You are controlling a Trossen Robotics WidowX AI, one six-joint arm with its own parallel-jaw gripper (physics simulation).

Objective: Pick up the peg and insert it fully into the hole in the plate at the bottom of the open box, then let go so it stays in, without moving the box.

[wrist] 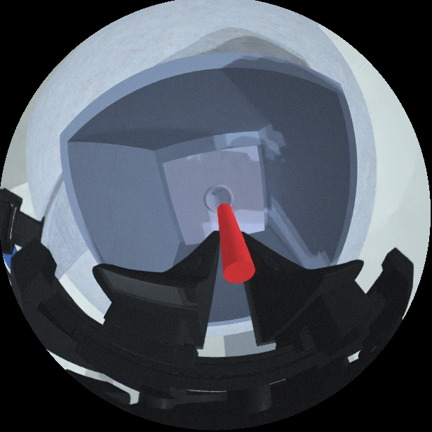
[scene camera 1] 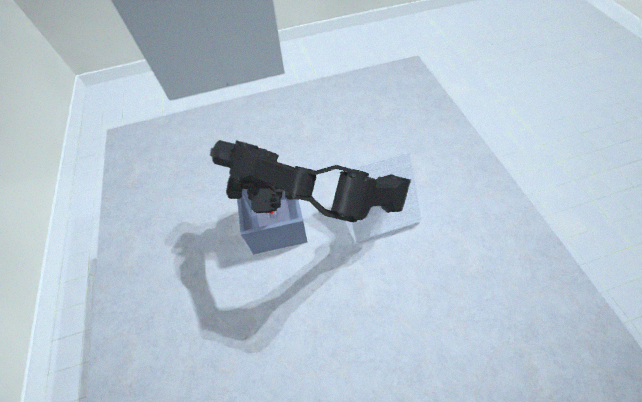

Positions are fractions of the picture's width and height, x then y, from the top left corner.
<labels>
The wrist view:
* my gripper: 0.53, 0.55
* blue-grey box: 0.26, 0.36
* red peg: 0.55, 0.62
</labels>
